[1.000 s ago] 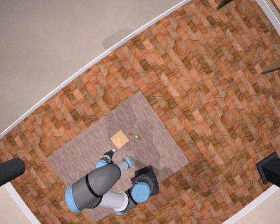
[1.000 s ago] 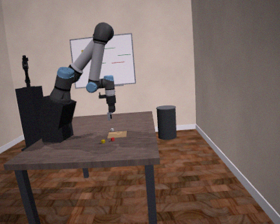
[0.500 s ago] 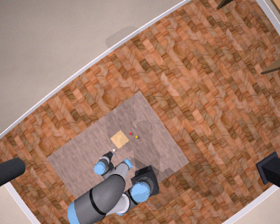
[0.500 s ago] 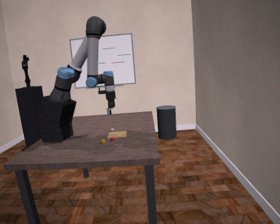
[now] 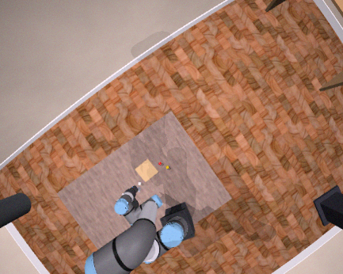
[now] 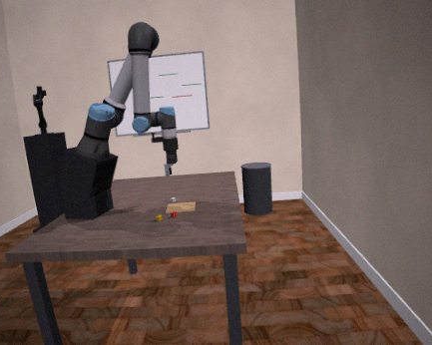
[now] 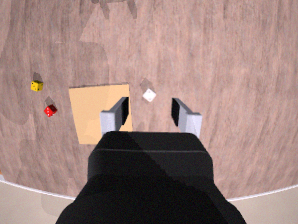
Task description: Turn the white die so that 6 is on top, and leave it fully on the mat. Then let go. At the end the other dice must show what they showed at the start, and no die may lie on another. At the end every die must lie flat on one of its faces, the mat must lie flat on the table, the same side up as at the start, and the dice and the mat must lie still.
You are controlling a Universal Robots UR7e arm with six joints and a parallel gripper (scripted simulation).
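Now: hand 10 mm short of the white die and 150 mm above it. The rest, counted from my hand: yellow die (20 mm ahead, 270 mm to the right, 150 mm below); red die (70 mm ahead, 230 mm to the right, 150 mm below); tan mat (80 mm ahead, 100 mm to the right, 160 mm below).
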